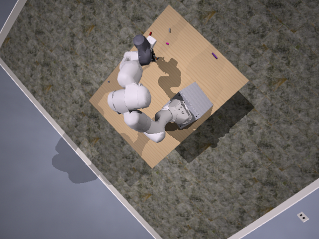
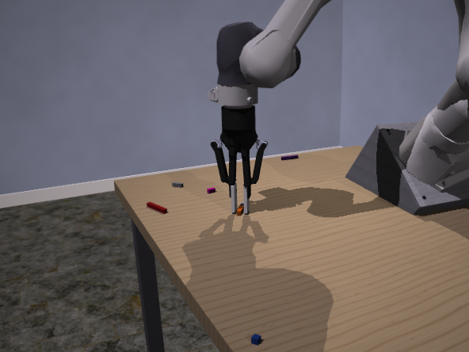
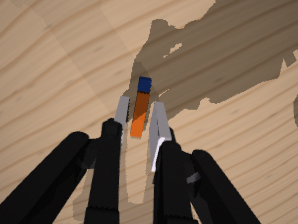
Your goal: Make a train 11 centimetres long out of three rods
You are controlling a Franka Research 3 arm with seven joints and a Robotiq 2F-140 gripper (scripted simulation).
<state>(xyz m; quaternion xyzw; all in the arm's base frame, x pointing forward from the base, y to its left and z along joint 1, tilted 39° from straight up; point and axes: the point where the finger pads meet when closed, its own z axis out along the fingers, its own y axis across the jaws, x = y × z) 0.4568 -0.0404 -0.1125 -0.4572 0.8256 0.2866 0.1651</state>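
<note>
My hand is 30 mm above the orange rod. Also, from my hand: red rod (190 mm ahead, 90 mm to the right, 30 mm below); then magenta rod (160 mm to the right, 30 mm below, 30 mm ahead); then grey rod (250 mm to the right, 100 mm ahead, 30 mm below).
</note>
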